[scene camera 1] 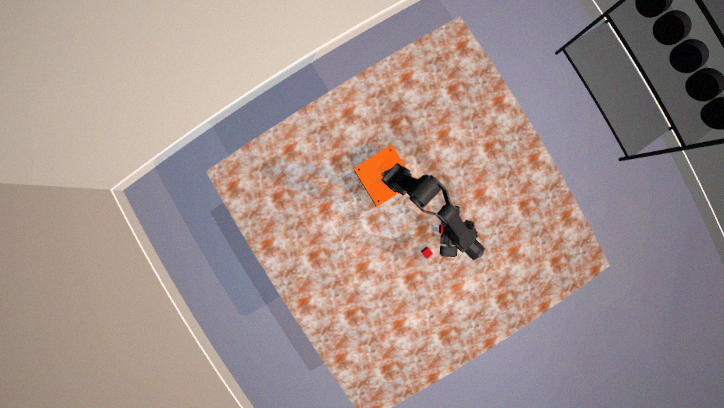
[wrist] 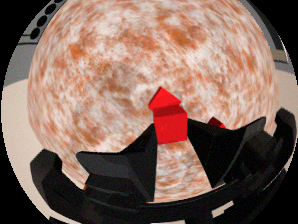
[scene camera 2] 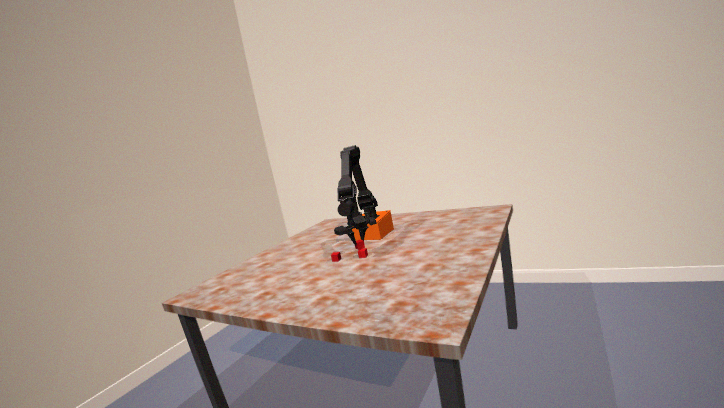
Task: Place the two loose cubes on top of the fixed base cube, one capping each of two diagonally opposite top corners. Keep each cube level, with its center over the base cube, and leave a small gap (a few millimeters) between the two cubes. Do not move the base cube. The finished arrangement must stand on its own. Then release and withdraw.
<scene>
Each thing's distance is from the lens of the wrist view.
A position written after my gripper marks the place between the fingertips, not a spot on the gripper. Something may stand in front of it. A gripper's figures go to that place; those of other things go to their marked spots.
my gripper (wrist: 169, 124): 0.10 m
red cube (wrist: 170, 122): 0.08 m
</scene>
